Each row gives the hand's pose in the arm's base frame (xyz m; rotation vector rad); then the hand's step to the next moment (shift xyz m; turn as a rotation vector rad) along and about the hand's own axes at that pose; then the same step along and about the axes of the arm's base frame.
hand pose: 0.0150 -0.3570 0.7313 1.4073 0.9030 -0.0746
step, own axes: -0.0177 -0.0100 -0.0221 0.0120 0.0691 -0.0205
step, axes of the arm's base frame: -0.0284 0.0088 0.0044 0.0356 0.0382 0.0511
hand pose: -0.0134 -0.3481 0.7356 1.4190 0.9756 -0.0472
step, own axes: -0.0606 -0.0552 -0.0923 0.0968 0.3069 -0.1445
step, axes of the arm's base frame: -0.1186 0.0339 0.0054 0.1570 0.2365 0.2094
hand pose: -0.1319 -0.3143 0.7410 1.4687 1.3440 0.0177
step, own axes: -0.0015 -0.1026 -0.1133 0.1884 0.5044 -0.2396
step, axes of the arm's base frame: -0.1425 0.0503 -0.0229 0.2672 0.4109 0.3273
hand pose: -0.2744 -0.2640 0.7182 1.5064 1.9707 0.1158
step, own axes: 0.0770 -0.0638 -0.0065 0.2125 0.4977 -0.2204
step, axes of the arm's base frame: -0.0668 0.0491 -0.0563 0.2687 0.4242 0.2988
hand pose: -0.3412 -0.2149 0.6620 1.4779 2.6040 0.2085
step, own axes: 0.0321 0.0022 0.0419 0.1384 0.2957 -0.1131
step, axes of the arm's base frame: -0.0065 0.0309 -0.0424 0.1569 0.2634 0.1594
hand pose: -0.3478 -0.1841 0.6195 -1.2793 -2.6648 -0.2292
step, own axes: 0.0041 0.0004 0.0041 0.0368 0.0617 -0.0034
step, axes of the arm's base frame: -0.0026 0.0042 -0.0030 0.0260 0.0653 0.0154
